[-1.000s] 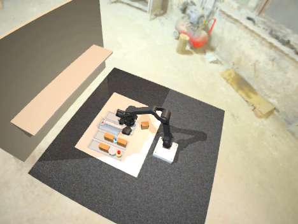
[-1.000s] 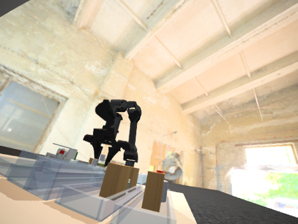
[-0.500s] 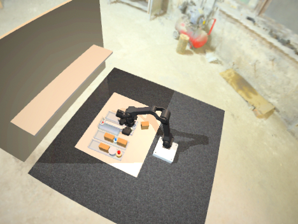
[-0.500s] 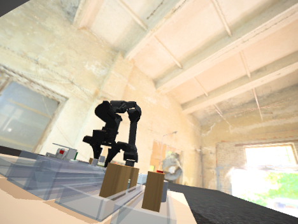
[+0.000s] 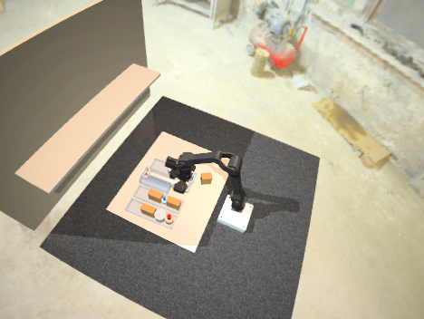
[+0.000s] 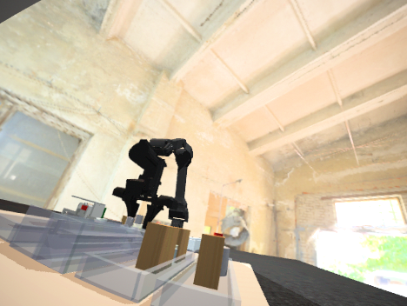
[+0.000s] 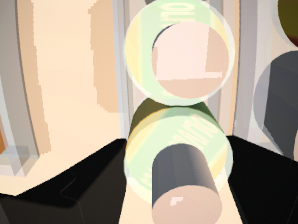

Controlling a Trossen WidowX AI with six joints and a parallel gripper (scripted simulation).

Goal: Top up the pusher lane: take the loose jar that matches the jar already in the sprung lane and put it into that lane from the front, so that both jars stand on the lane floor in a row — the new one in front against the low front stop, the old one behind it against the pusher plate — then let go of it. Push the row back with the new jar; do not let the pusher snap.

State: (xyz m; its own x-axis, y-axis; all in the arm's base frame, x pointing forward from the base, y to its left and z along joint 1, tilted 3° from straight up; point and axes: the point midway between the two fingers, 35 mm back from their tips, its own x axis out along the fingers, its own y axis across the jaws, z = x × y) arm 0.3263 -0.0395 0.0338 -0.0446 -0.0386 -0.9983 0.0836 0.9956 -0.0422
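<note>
My gripper tip is 60 mm short of the white board, 20 mm to the left of it and 40 mm above it. Also, from my gripper tip: lane (140 mm ahead, 10 mm to the left, 30 mm below); then brown block (110 mm behind, 80 mm to the right, 10 mm below); then white pusher plate (150 mm ahead, 20 mm to the left).
</note>
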